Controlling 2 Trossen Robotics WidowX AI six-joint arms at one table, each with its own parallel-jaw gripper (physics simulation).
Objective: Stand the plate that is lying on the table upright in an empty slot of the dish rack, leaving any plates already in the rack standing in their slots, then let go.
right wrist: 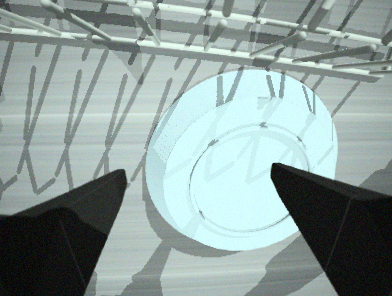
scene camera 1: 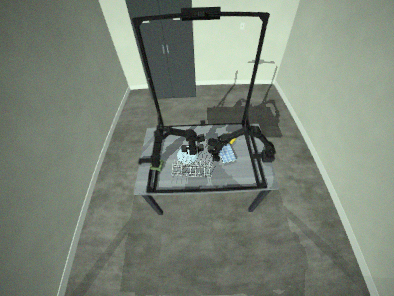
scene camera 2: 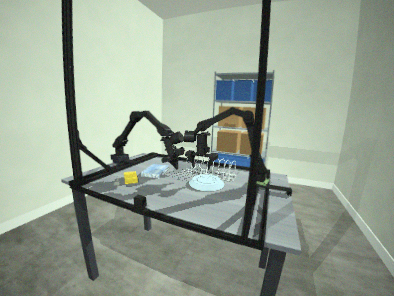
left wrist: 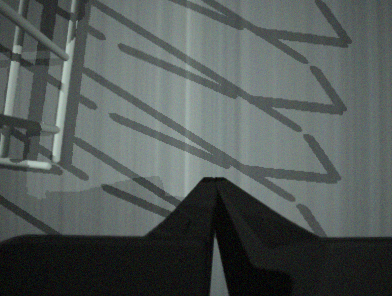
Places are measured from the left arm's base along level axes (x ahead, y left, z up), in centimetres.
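Pixels of known places: left gripper, fingertip midpoint: (scene camera 1: 211, 156) (scene camera 2: 177, 169) (left wrist: 212, 187); right gripper, fingertip midpoint: (right wrist: 199, 172) (scene camera 2: 201, 169); left arm's base, link origin: (scene camera 1: 268, 154) (scene camera 2: 119, 154); right arm's base, link origin: (scene camera 1: 156, 164) (scene camera 2: 258, 179).
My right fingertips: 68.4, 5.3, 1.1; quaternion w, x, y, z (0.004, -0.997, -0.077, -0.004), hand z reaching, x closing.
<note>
For each thing: its middle in the pictures, then the offset to it from my right fingertips, as dx, dy, dz.
- pale blue plate, body centre: (right wrist: 247, 180) (scene camera 2: 206, 181) (scene camera 1: 187, 153) +5.6, -3.1, -5.3
- white wire dish rack, body centre: (scene camera 2: 210, 165) (scene camera 1: 191, 167) -0.3, +13.2, -1.4
- white checked cloth, body centre: (scene camera 2: 155, 170) (scene camera 1: 226, 153) -30.1, -6.2, -5.6
- yellow block, body centre: (scene camera 2: 130, 177) (scene camera 1: 229, 138) -33.0, -24.5, -5.3
The pale blue plate (scene camera 1: 183, 157) (scene camera 2: 206, 184) (right wrist: 240, 155) lies flat on the table beside the long side of the white wire dish rack (scene camera 1: 192, 173) (left wrist: 65, 85) (right wrist: 200, 51). No standing plate shows in the visible parts of the rack. My right gripper (scene camera 2: 200, 158) (right wrist: 199, 172) is open and empty above the plate; in the right wrist view one fingertip overlaps the plate and the other shows left of its rim. My left gripper (scene camera 2: 174, 165) (left wrist: 212, 187) is shut and empty, above the table past the rack's end. Fine detail of the rack is blurred in the scene views.
A blue and white checked cloth (scene camera 1: 227, 154) (scene camera 2: 155, 170) lies near the left arm, with a yellow block (scene camera 1: 232, 141) (scene camera 2: 130, 177) by it. Black frame posts (scene camera 1: 254, 70) (scene camera 2: 70, 100) rise at the table's sides. The two grippers are close together.
</note>
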